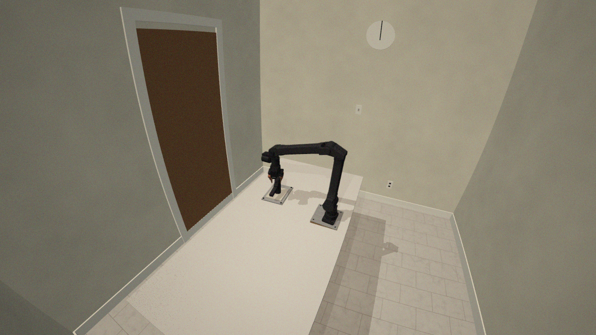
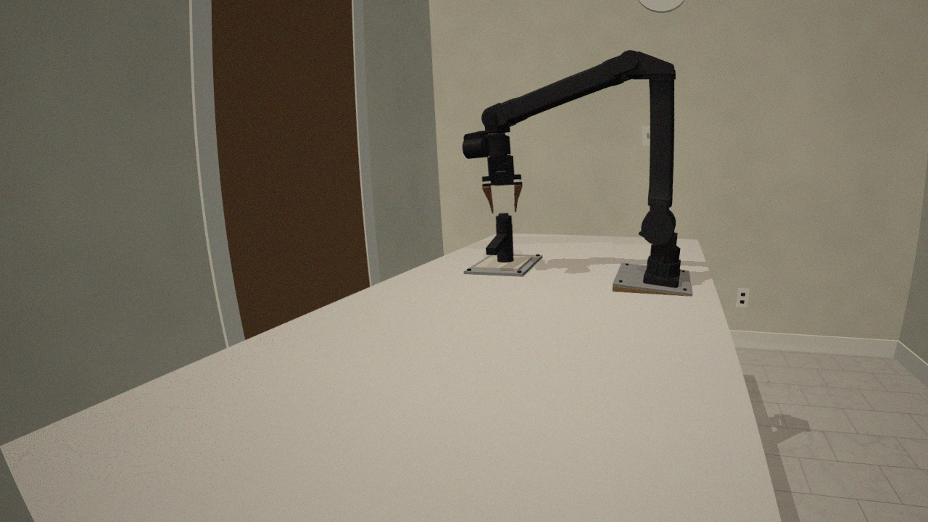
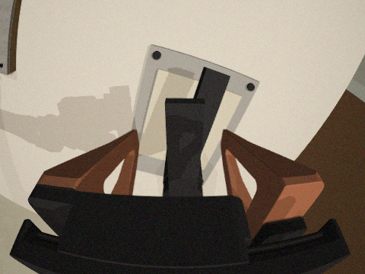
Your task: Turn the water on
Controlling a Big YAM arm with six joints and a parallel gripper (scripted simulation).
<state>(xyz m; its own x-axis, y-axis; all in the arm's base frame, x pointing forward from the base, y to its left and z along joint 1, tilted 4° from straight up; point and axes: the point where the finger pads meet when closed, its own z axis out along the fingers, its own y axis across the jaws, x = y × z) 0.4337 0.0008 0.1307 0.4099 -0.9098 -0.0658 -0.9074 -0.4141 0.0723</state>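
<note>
Right now the lever is 40 mm to the right of my hand, 30 mm below it and 20 mm ahead of it. Round my hand: black tap (80 mm below, 60 mm to the right, 30 mm ahead).
</note>
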